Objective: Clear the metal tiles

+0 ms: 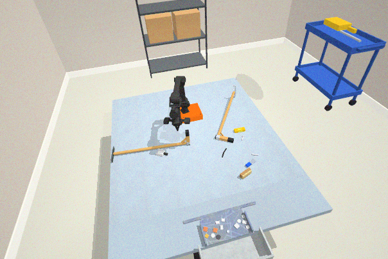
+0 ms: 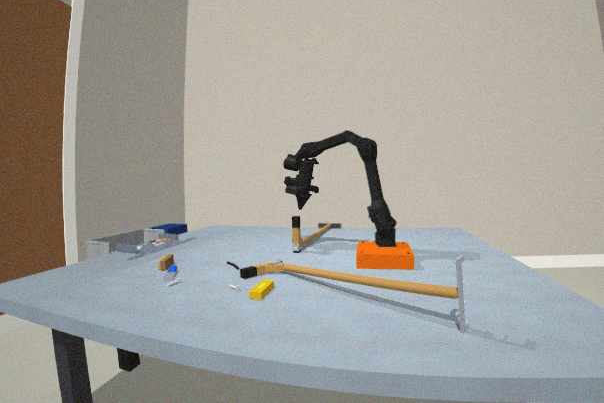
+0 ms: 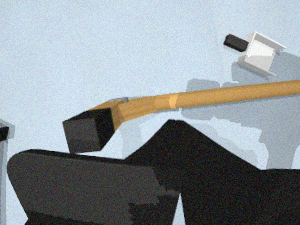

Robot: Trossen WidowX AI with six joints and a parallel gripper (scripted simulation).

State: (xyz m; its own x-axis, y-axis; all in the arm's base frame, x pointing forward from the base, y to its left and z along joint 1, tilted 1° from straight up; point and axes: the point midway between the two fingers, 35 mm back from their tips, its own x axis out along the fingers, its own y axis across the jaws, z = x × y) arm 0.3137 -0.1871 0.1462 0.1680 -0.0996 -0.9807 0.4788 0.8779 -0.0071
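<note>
Right now the scraper is 200 mm to the right of my gripper tip, 100 mm below it and 70 mm behind it. Also, from my gripper tip: white-and-black piece 160 mm below, 140 mm to the right, 20 mm ahead; then yellow block 500 mm to the left, 150 mm below, 90 mm ahead; then black curved strip 270 mm to the left, 220 mm ahead, 160 mm below.
</note>
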